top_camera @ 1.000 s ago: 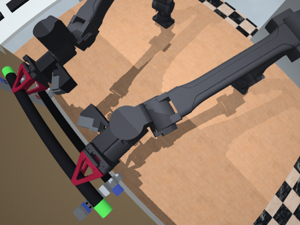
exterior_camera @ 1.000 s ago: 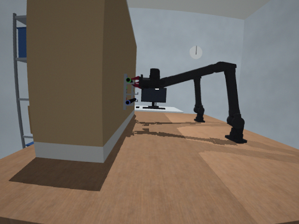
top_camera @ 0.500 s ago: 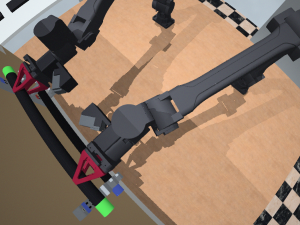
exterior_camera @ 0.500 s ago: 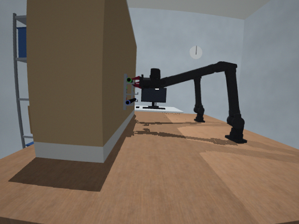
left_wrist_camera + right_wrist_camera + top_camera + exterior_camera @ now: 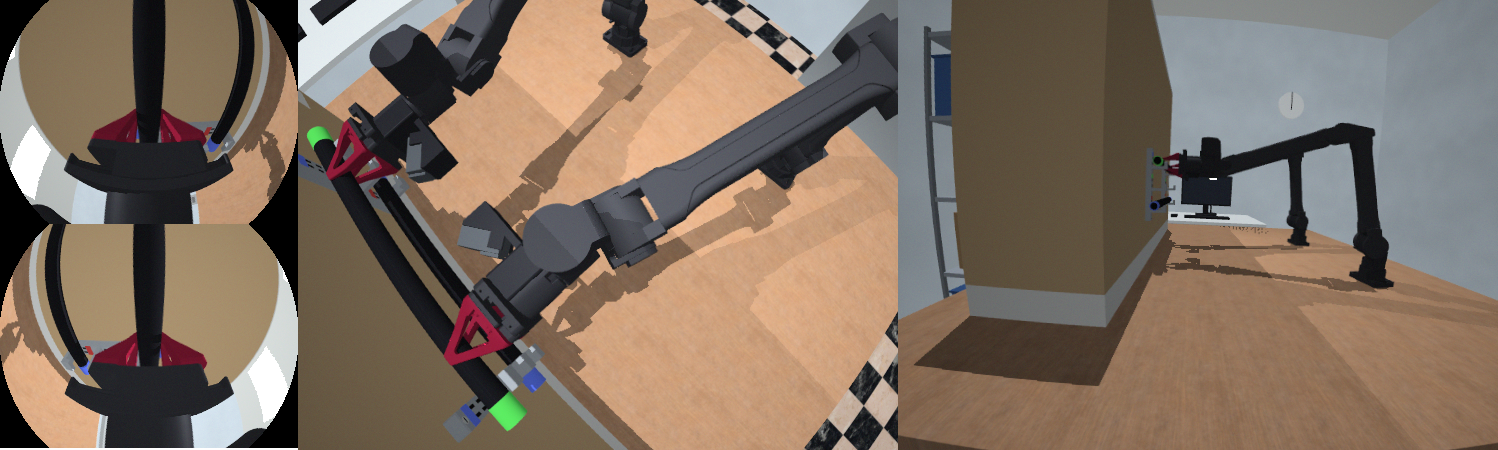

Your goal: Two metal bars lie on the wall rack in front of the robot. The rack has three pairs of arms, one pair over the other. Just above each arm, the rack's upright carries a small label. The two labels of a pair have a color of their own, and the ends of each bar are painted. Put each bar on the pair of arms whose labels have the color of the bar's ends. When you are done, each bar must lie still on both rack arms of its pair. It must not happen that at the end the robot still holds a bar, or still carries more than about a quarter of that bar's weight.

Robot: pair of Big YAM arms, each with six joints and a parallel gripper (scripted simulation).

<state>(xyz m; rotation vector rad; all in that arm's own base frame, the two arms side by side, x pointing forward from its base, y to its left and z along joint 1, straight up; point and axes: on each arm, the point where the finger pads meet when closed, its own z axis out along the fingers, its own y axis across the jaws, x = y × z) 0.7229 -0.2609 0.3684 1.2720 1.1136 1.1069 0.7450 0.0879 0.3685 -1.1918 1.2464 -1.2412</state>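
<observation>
The green-ended bar is 150 mm to the right of my left hand. From my left hand the other things lie so: brown wall 190 mm ahead, 130 mm to the right, 80 mm above; then blue-ended bar 10 mm ahead, 150 mm to the right, 150 mm below.
</observation>
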